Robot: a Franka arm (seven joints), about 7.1 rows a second.
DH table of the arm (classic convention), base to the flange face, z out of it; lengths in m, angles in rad. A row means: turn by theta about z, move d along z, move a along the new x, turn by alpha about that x. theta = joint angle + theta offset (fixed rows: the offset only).
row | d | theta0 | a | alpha
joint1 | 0.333 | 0 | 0 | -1.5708
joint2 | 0 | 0 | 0 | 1.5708
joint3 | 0.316 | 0 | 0.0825 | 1.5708
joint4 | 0 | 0 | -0.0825 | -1.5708
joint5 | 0.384 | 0 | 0 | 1.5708
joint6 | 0 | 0 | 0.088 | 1.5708
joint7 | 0.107 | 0 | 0 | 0
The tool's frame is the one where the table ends.
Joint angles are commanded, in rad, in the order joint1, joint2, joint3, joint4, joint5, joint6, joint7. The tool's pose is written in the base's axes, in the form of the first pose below.
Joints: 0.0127, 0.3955, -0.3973, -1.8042, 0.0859, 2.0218, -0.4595
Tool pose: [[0.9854, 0.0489, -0.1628, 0.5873], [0.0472, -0.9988, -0.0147, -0.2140], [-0.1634, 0.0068, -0.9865, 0.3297], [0, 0, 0, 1]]
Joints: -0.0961, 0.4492, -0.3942, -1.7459, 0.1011, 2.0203, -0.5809
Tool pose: [[0.9851, 0.0634, -0.1598, 0.5770], [0.0634, -0.9980, -0.0051, -0.2773], [-0.1598, -0.0051, -0.9871, 0.3225], [0, 0, 0, 1]]
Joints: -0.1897, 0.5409, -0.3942, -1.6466, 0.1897, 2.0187, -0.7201
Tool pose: [[0.9895, 0.0783, -0.1212, 0.5762], [0.0838, -0.9957, 0.0404, -0.3320], [-0.1175, -0.0501, -0.9918, 0.3084], [0, 0, 0, 1]]
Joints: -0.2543, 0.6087, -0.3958, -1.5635, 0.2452, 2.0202, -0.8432
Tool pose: [[0.9886, 0.1247, -0.0839, 0.5753], [0.1295, -0.9901, 0.0547, -0.3719], [-0.0763, -0.0649, -0.9950, 0.3012], [0, 0, 0, 1]]
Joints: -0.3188, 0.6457, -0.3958, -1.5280, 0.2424, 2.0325, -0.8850
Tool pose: [[0.9904, 0.1118, -0.0811, 0.5590], [0.1153, -0.9925, 0.0398, -0.4114], [-0.0761, -0.0488, -0.9959, 0.2934], [0, 0, 0, 1]]
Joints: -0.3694, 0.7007, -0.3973, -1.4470, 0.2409, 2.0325, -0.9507
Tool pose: [[0.9867, 0.1458, -0.0713, 0.5557], [0.1470, -0.9891, 0.0108, -0.4448], [-0.0689, -0.0212, -0.9974, 0.2921], [0, 0, 0, 1]]
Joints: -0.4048, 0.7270, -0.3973, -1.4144, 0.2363, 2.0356, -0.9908
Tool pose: [[0.9843, 0.1609, -0.0721, 0.5469], [0.1612, -0.9869, -0.0025, -0.4663], [-0.0716, -0.0092, -0.9974, 0.2887], [0, 0, 0, 1]]
